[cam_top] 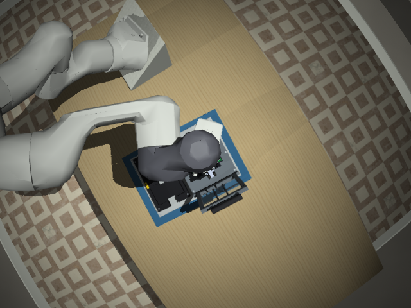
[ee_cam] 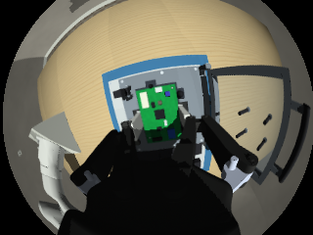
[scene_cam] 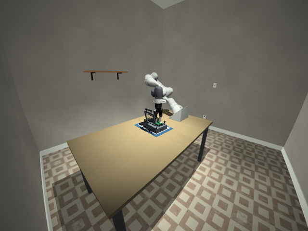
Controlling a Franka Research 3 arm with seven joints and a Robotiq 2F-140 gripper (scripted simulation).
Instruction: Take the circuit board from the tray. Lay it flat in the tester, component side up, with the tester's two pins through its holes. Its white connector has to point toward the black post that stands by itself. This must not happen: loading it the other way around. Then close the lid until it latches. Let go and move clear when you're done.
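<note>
The green circuit board is 2 cm below my hand. The rest, counted from my hand: black post: 6 cm behind, 6 cm to the left, 1 cm below; tester lid: 12 cm ahead, 1 cm to the right, 8 cm above; black nest: 1 cm ahead, 1 cm to the left, 3 cm below.
</note>
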